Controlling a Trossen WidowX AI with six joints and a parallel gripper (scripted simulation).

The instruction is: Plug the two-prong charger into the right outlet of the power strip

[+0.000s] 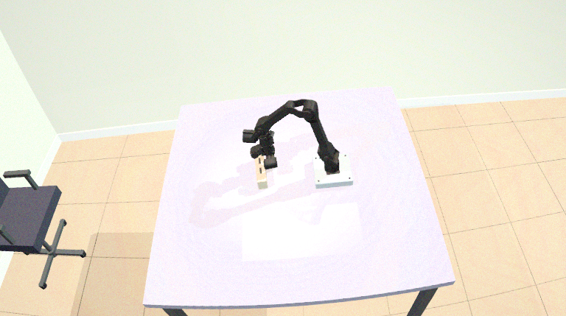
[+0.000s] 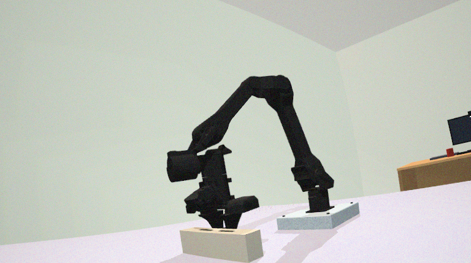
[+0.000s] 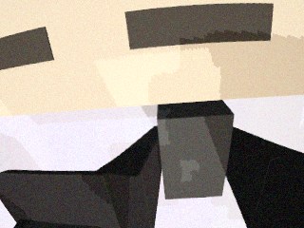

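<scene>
Now: the dark grey two-prong charger 20 mm ahead of my gripper tip and 10 mm above it.
</scene>
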